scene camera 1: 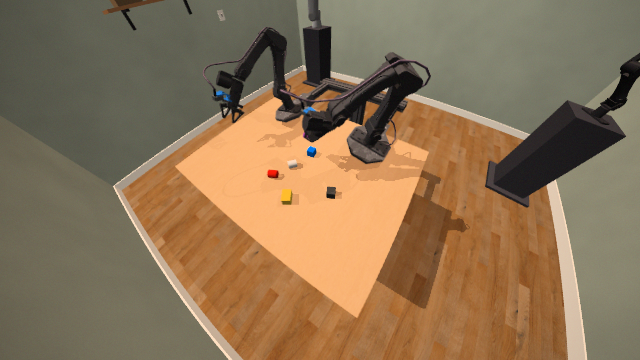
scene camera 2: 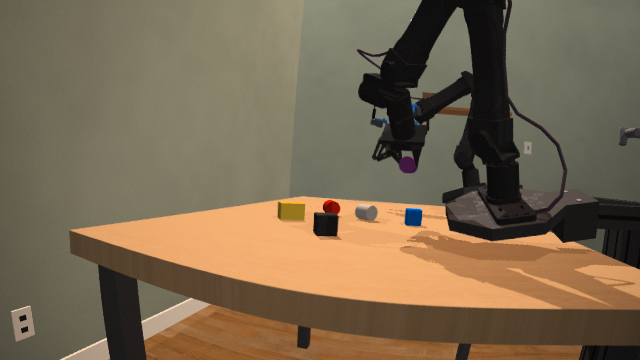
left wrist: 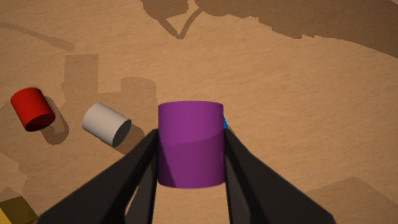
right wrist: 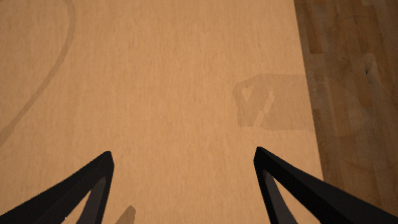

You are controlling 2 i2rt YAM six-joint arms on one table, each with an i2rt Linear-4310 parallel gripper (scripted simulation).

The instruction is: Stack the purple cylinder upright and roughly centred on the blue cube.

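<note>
Visible: a white cylinder (left wrist: 101, 121), a red cylinder (left wrist: 34, 112) and a purple cylinder (left wrist: 190, 133). The red cylinder is out of frame in the right wrist view; the purple cylinder is likewise out of frame in the right wrist view. The left gripper (scene camera 2: 409, 164) (left wrist: 191, 136) and the right gripper (right wrist: 186, 155) are visible too.
</note>
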